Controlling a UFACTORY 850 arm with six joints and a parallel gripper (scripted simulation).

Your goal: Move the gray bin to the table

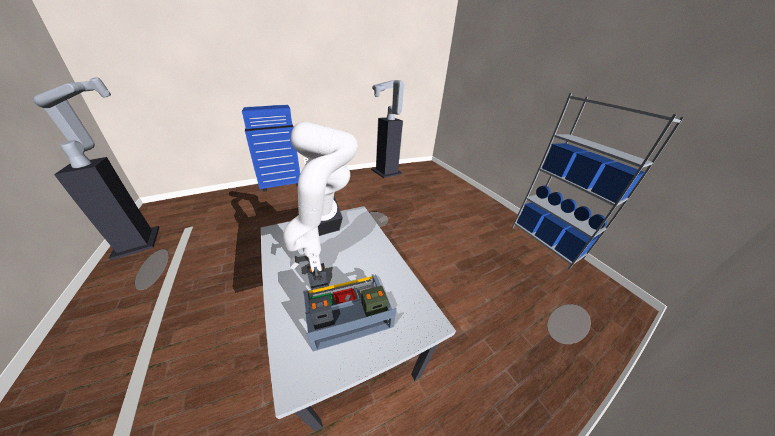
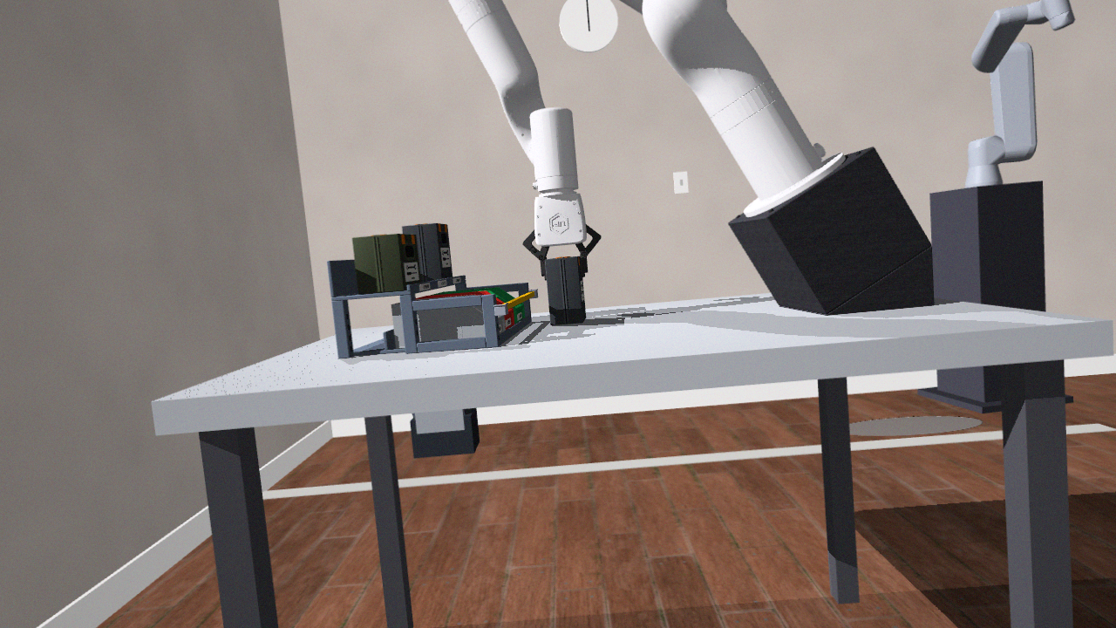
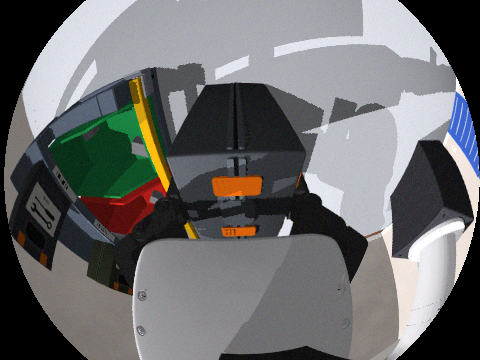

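Now: the yellow strip 110 mm ahead of my hand, 90 mm to the left of it and 50 mm below it. From my hand the other things lie so: red bin (210 mm ahead, 60 mm to the left, 60 mm below); green bin (180 mm ahead, 40 mm to the right, 60 mm below); dark case (270 mm ahead, 70 mm to the right, 60 mm above).
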